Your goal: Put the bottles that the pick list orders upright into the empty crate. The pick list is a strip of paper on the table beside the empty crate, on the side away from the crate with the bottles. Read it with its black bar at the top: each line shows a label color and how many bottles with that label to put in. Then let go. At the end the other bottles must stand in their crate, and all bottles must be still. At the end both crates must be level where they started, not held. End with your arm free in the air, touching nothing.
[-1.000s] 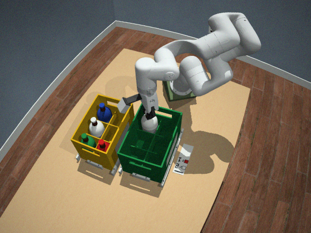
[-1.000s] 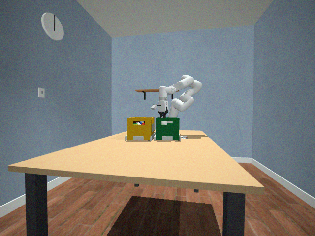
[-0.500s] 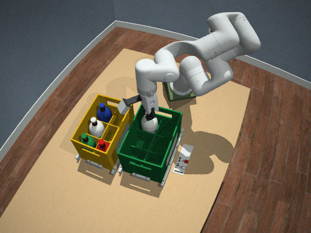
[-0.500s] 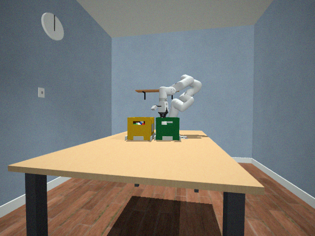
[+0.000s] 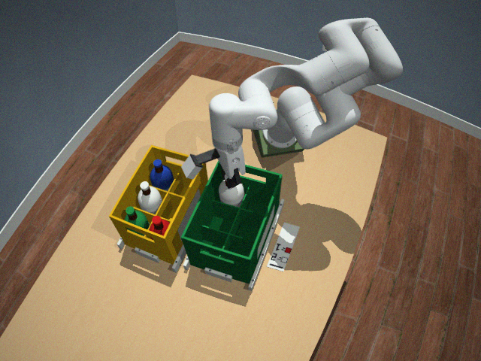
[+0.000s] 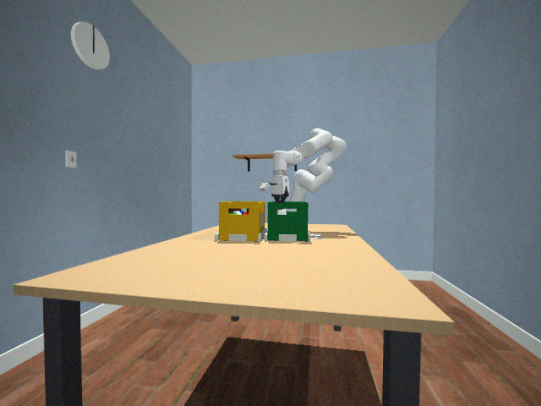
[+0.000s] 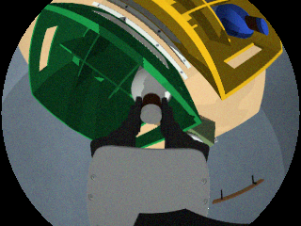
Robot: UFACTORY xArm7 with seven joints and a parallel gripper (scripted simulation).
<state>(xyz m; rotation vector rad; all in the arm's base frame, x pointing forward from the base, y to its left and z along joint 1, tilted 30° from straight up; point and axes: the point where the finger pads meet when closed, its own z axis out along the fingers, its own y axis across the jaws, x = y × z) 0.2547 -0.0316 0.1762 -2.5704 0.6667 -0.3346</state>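
Now: the yellow crate 160 mm ahead of my hand, 130 mm to the right of it and 80 mm below it. From my hand the other things lie so: red-labelled bottle 230 mm ahead, 80 mm below, 60 mm to the right; green crate 80 mm below, 70 mm to the left, 70 mm ahead; blue bottle 200 mm to the right, 100 mm ahead, 80 mm below.
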